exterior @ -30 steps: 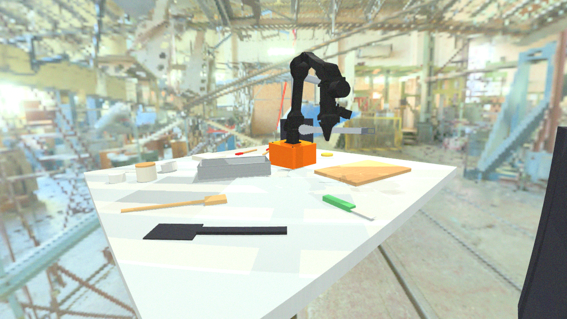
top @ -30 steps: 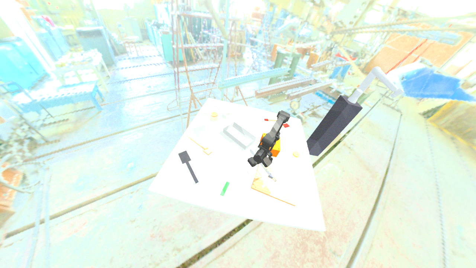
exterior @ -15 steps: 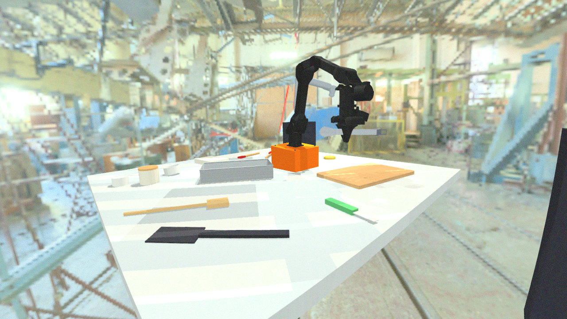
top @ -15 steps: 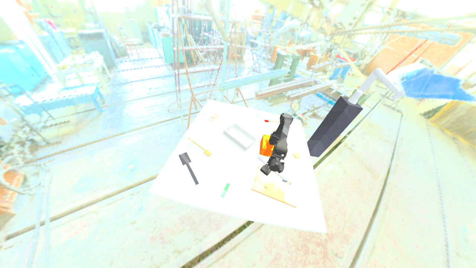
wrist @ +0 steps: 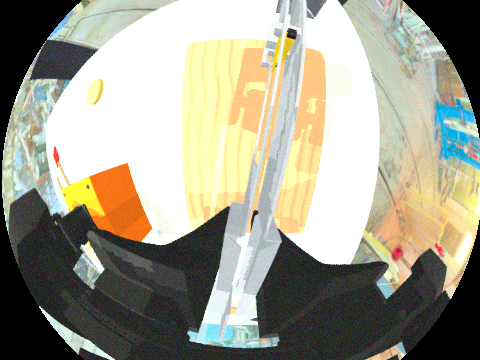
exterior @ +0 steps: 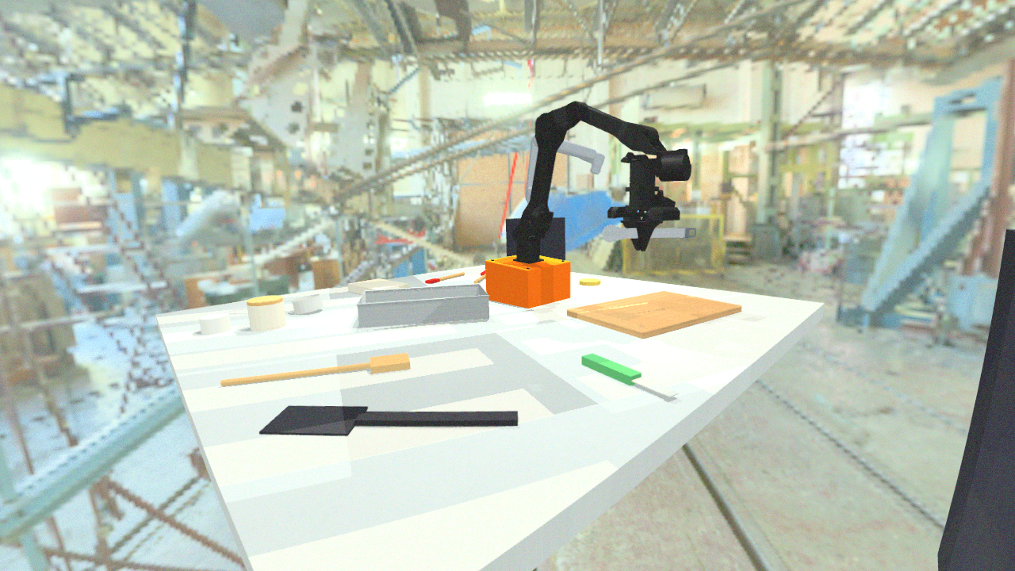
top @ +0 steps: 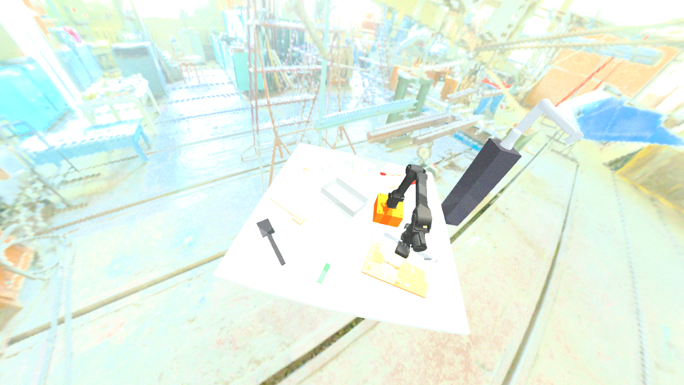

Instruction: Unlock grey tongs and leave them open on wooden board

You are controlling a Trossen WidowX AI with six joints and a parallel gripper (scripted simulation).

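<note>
Right now the wooden board is 40 mm behind my gripper tip, 20 mm to the left of it and 150 mm below it. Also, from my gripper tip: grey roasting tin: 320 mm ahead, 410 mm to the right, 130 mm below; green-handled tool: 370 mm ahead, 180 mm to the left, 150 mm below; black spatula: 690 mm ahead, 150 mm below.
</note>
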